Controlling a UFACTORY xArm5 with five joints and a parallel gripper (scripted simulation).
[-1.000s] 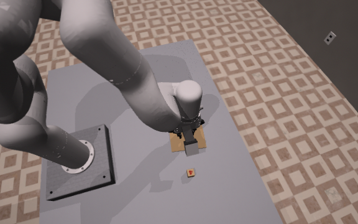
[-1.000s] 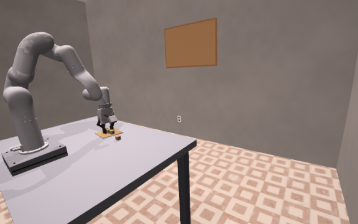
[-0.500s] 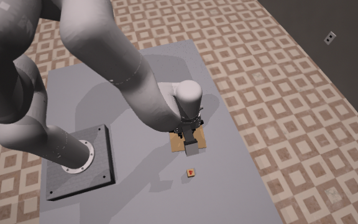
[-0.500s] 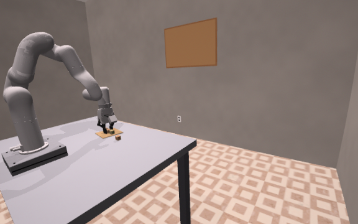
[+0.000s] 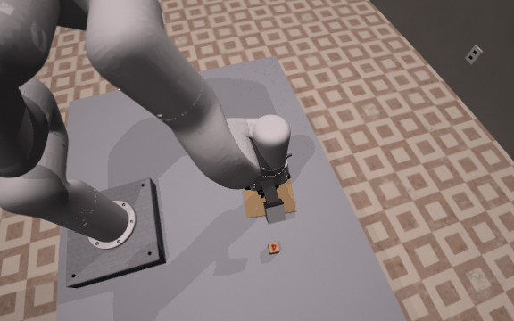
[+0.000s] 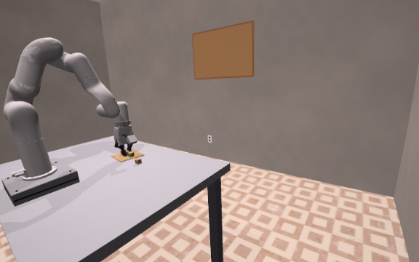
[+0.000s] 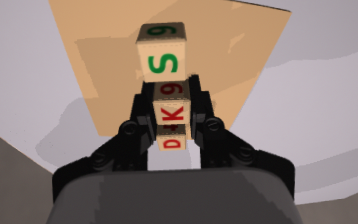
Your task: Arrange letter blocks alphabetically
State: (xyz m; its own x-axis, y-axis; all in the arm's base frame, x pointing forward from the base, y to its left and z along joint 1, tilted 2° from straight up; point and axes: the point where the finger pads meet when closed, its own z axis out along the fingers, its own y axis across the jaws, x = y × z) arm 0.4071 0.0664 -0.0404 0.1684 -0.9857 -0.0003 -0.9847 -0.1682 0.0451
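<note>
My gripper is now 20 mm above the tan mat. The rest, counted from my hand: wooden letter block (40 mm to the left, 10 mm below).
</note>
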